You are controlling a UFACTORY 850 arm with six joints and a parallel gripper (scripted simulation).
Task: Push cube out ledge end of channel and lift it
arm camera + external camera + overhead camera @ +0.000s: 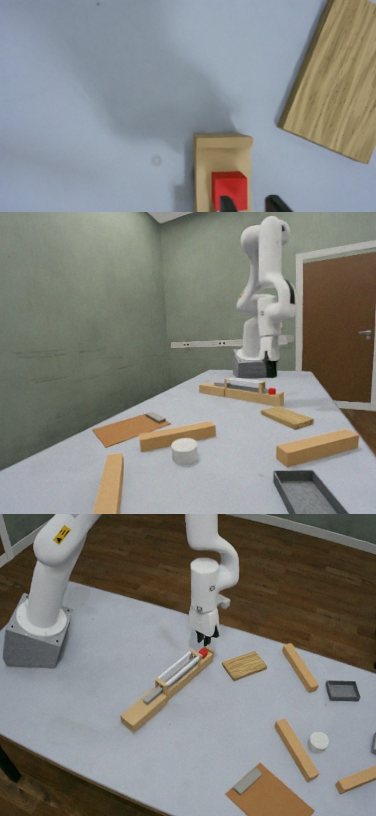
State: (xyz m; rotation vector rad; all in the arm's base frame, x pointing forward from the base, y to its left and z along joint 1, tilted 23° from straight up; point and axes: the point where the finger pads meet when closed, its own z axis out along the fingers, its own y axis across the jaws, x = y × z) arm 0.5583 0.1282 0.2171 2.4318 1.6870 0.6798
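Right now the red cube is 80 mm below my hand. The rest, counted from my hand: wooden slab: 160 mm ahead, 130 mm below, 50 mm to the left; channel: 130 mm to the right, 80 mm below, 50 mm behind; grey tray: 550 mm ahead, 130 mm below, 70 mm to the left.
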